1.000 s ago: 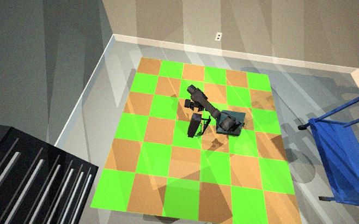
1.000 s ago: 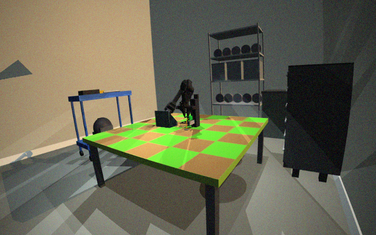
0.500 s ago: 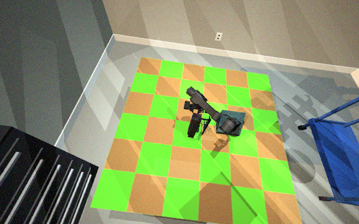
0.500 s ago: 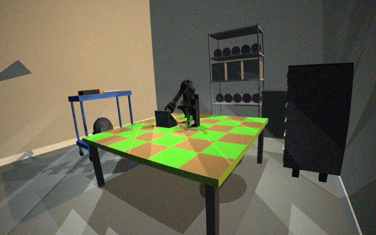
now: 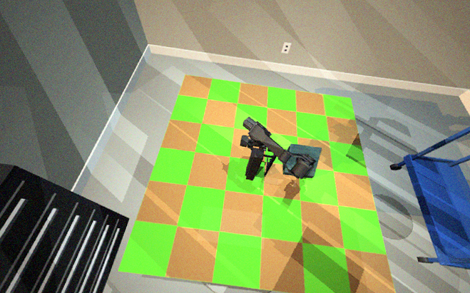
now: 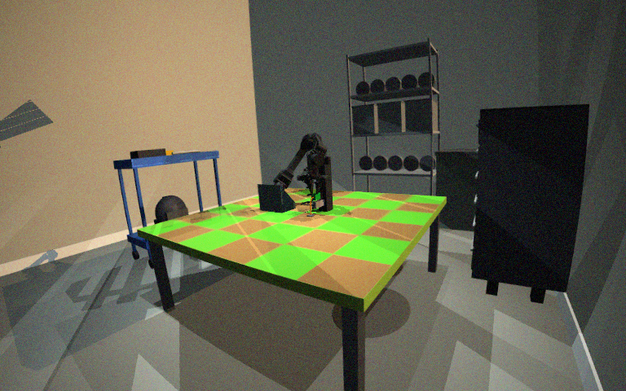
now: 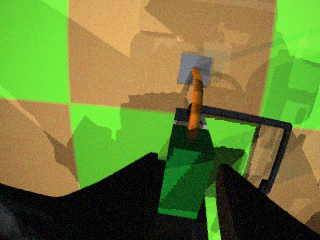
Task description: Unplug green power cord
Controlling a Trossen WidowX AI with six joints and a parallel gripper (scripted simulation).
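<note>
Right now my gripper tip is 30 mm to the right of the green plug and 10 mm above it.
</note>
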